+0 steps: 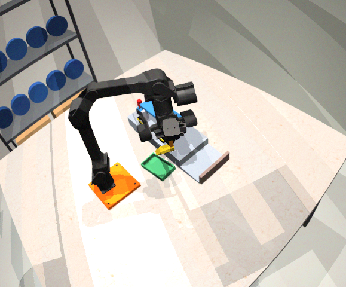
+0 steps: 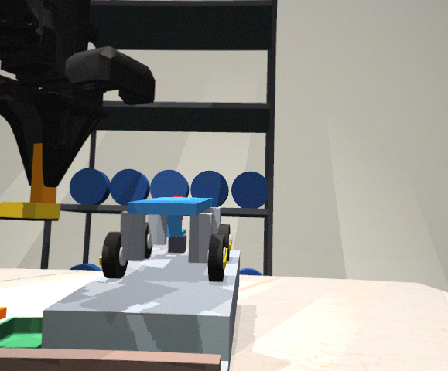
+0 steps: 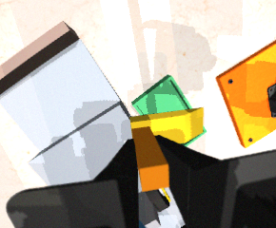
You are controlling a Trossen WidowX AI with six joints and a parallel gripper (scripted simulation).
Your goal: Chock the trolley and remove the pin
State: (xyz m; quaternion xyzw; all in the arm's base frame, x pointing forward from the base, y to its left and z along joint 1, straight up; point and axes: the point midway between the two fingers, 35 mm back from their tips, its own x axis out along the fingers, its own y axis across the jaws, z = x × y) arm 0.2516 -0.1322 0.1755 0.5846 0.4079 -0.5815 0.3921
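My gripper tip is now 20 mm past the yellow chock, 10 mm to the right of it and 10 mm above it. From my gripper tip the other things lie so: green tray 50 mm behind, 60 mm to the left, 160 mm below; then brown stop bar 90 mm ahead, 100 mm to the right, 120 mm below; then trolley 70 mm ahead, 170 mm to the left, 40 mm below.
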